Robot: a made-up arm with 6 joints. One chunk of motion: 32 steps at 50 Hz.
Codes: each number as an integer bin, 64 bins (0 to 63) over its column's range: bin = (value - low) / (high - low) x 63, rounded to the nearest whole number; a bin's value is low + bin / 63 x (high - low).
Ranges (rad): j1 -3.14..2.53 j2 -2.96..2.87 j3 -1.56..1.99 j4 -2..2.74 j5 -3.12..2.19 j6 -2.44..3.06
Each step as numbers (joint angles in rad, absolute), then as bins.
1 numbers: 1.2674 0.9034 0.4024 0.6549 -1.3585 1.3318
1 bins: 49 42 35 35 21 43
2 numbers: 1.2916 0.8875 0.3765 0.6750 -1.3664 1.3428
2 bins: 49 42 34 36 21 43
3 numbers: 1.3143 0.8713 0.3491 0.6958 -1.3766 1.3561
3 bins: 49 41 34 36 21 43
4 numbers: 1.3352 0.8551 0.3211 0.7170 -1.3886 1.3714
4 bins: 50 41 33 36 21 44
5 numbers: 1.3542 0.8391 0.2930 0.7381 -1.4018 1.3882
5 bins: 50 41 33 36 20 44
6 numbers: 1.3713 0.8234 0.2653 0.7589 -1.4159 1.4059
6 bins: 50 41 32 37 20 44
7 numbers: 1.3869 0.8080 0.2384 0.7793 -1.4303 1.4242
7 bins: 50 41 32 37 20 44
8 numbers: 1.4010 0.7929 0.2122 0.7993 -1.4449 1.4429
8 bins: 50 41 31 37 20 44
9 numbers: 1.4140 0.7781 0.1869 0.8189 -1.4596 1.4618
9 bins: 51 40 31 37 20 45
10 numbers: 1.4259 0.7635 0.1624 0.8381 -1.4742 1.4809
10 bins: 51 40 31 38 20 45
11 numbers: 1.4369 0.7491 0.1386 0.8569 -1.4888 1.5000
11 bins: 51 40 30 38 19 45
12 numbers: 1.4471 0.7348 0.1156 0.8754 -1.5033 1.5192
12 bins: 51 40 30 38 19 45
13 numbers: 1.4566 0.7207 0.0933 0.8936 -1.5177 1.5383
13 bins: 51 40 29 38 19 46
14 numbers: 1.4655 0.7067 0.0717 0.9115 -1.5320 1.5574
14 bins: 51 40 29 39 19 46
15 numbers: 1.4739 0.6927 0.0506 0.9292 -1.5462 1.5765
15 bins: 51 39 29 39 19 46
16 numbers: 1.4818 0.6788 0.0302 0.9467 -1.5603 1.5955
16 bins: 51 39 28 39 19 46
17 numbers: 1.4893 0.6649 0.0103 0.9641 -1.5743 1.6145
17 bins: 51 39 28 39 18 46
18 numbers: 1.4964 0.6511 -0.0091 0.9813 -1.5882 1.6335
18 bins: 52 39 28 40 18 47
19 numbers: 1.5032 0.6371 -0.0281 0.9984 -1.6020 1.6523
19 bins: 52 39 27 40 18 47
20 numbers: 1.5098 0.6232 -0.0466 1.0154 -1.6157 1.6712
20 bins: 52 39 27 40 18 47
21 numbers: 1.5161 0.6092 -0.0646 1.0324 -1.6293 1.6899
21 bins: 52 39 27 40 18 47
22 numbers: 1.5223 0.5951 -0.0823 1.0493 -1.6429 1.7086
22 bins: 52 38 26 41 18 48
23 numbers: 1.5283 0.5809 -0.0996 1.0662 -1.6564 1.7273
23 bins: 52 38 26 41 17 48
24 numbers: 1.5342 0.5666 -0.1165 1.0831 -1.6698 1.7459
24 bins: 52 38 26 41 17 48
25 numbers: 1.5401 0.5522 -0.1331 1.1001 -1.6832 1.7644
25 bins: 52 38 25 41 17 48
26 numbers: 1.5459 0.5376 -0.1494 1.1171 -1.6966 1.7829
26 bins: 52 38 25 41 17 48
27 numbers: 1.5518 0.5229 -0.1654 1.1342 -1.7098 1.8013
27 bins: 52 38 25 42 17 49
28 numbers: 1.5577 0.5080 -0.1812 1.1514 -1.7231 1.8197
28 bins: 52 37 24 42 17 49
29 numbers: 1.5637 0.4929 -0.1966 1.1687 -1.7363 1.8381
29 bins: 52 37 24 42 16 49
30 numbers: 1.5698 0.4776 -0.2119 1.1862 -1.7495 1.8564
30 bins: 52 37 24 42 16 49
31 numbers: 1.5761 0.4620 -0.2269 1.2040 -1.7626 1.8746
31 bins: 52 37 24 43 16 49
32 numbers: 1.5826 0.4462 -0.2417 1.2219 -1.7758 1.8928
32 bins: 52 37 23 43 16 50
